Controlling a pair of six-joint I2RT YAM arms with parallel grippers.
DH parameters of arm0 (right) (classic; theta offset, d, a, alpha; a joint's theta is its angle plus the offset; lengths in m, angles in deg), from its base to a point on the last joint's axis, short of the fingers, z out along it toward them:
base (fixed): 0 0 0 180
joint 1: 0 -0.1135 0.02 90
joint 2: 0 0 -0.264 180
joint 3: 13.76 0 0.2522 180
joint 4: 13.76 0 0.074 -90
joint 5: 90 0 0 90
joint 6: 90 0.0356 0 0
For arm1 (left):
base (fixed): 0 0 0 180
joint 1: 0 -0.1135 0.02 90
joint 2: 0 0 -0.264 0
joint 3: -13.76 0 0.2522 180
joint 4: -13.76 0 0.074 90
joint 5: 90 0 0 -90
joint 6: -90 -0.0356 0 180
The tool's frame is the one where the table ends.
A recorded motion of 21 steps. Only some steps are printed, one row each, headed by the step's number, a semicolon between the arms.
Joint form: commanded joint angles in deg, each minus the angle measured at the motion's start. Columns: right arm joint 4, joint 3, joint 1, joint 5, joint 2, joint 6; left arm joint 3, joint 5, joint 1, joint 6, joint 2, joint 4.
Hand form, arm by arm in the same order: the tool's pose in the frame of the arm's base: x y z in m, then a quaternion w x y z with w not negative. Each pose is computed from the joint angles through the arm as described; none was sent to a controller.
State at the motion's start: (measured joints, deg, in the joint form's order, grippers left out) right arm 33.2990 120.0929 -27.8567 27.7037 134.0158 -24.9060; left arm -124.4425 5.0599 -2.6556 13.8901 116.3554 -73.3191
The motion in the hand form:
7: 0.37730 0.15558 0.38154 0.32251 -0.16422 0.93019 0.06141; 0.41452 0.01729 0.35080 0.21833 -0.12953 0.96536 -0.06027
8: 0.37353 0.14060 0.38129 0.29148 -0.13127 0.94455 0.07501; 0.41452 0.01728 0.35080 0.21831 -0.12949 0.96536 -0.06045
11: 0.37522 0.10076 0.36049 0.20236 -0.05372 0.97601 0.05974; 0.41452 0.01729 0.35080 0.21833 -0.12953 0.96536 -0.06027
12: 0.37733 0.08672 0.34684 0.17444 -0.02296 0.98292 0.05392; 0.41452 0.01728 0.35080 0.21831 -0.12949 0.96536 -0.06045
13: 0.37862 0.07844 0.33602 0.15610 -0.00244 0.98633 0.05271; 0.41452 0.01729 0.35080 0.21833 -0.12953 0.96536 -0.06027
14: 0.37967 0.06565 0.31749 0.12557 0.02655 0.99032 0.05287; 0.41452 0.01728 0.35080 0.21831 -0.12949 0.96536 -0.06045
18: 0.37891 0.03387 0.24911 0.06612 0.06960 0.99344 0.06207; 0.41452 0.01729 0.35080 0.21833 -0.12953 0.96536 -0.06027
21: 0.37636 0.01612 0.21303 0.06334 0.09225 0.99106 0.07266; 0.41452 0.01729 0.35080 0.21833 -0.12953 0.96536 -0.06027
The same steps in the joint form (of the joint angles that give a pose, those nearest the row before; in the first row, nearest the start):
7: 29.57 1.38 5.36 -26.64 -23.74 27.01; -0.52 -0.41 -0.13 -0.33 -0.55 -0.04
8: 33.51 1.38 7.32 -28.74 -24.37 29.94; -0.52 -0.39 -0.13 -0.33 -0.55 -0.04
11: 41.83 -0.37 13.00 -29.66 -23.71 33.88; -0.52 -0.41 -0.13 -0.33 -0.55 -0.04
12: 42.45 -3.08 15.10 -29.77 -23.69 35.36; -0.52 -0.39 -0.13 -0.33 -0.55 -0.04
13: 42.29 -5.36 16.37 -30.07 -23.69 36.50; -0.52 -0.41 -0.13 -0.33 -0.55 -0.04
14: 41.86 -9.22 18.34 -30.86 -23.65 37.92; -0.52 -0.39 -0.13 -0.33 -0.55 -0.04
18: 33.51 -24.33 23.30 -33.59 -23.65 37.92; -0.52 -0.41 -0.13 -0.33 -0.55 -0.04
21: 25.57 -32.57 26.10 -35.06 -23.65 37.83; -0.52 -0.41 -0.13 -0.33 -0.55 -0.04

